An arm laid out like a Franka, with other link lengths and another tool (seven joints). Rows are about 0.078 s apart.
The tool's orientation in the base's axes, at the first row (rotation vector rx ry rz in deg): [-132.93 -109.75 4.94]
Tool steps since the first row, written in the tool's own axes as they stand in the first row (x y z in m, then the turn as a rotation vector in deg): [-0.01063 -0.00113 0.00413 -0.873 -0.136 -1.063]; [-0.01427 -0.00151 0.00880 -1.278 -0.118 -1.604]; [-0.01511 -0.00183 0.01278 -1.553 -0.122 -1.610]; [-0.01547 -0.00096 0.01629 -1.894 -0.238 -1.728]
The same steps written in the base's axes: [-0.00367 -0.00995 -0.00435 -0.164 -0.900 1.036]; [-0.00533 -0.01314 -0.00907 -0.155 -1.336 1.553]; [-0.00631 -0.01365 -0.01300 -0.211 -1.605 1.549]; [-0.00598 -0.01393 -0.01660 -0.375 -1.926 1.668]
